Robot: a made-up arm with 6 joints.
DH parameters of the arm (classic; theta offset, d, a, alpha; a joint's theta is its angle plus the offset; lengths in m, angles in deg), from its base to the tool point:
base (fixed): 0 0.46 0.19 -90
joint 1: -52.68 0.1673 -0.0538 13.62
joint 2: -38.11 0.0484 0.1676 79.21
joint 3: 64.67 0 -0.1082 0
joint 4: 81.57 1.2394 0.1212 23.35
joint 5: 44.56 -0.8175 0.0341 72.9
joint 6: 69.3 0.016 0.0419 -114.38
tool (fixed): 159.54 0.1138 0 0
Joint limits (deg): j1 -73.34..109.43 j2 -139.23..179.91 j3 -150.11..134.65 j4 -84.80..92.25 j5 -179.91..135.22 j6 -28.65..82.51
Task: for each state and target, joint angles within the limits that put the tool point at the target. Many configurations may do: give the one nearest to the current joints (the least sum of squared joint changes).
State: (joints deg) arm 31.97 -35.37 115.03 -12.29 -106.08 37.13
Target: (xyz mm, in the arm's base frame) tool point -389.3 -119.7 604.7
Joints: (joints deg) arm 51.39 -27.99 79.76 -69.34 -110.31 48.65
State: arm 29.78 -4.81 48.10 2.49 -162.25 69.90
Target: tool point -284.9 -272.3 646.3
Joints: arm 34.73 -3.27 40.07 -7.46 -164.95 70.25
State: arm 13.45 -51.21 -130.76 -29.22 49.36 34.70
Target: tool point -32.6 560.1 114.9
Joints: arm 15.72 -65.41 -77.89 -1.89 44.92 57.80
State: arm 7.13 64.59 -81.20 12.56 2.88 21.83
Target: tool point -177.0 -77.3 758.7
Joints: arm -2.53 62.32 -40.62 41.56 1.72 43.00
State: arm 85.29 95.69 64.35 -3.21 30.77 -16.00
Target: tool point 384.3 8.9 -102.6
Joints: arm 104.85 118.03 62.15 -9.40 39.38 2.85
